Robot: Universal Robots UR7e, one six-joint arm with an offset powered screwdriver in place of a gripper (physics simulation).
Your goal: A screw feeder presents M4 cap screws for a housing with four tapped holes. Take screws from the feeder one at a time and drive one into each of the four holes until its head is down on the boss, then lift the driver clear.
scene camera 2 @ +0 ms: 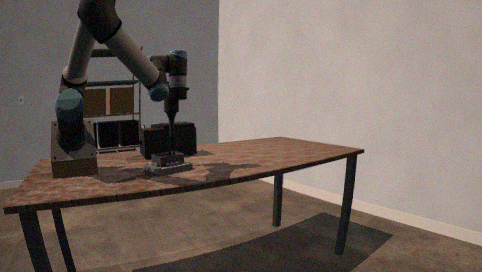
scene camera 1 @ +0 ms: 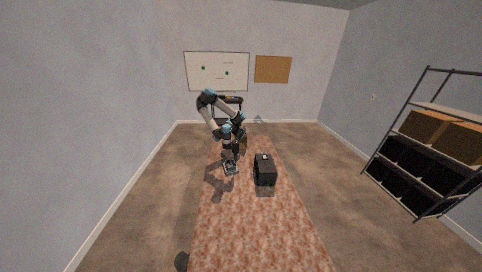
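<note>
The grey housing sits on a flat base on the table, below the arm's wrist. My gripper, a dark powered screwdriver, points straight down, with its tip at the housing's upper edge in the scene camera 2 view. Whether the tip touches a screw or a boss cannot be told. The four holes and any screws in them are too small and blurred to make out. The black screw feeder stands beside the housing, behind it in the scene camera 2 view, with a small light part on its top.
The table has a mottled red-brown top. The arm's base block stands at its left end in the scene camera 2 view. A shelf rack with boxes stands by the right wall in the scene camera 1 view.
</note>
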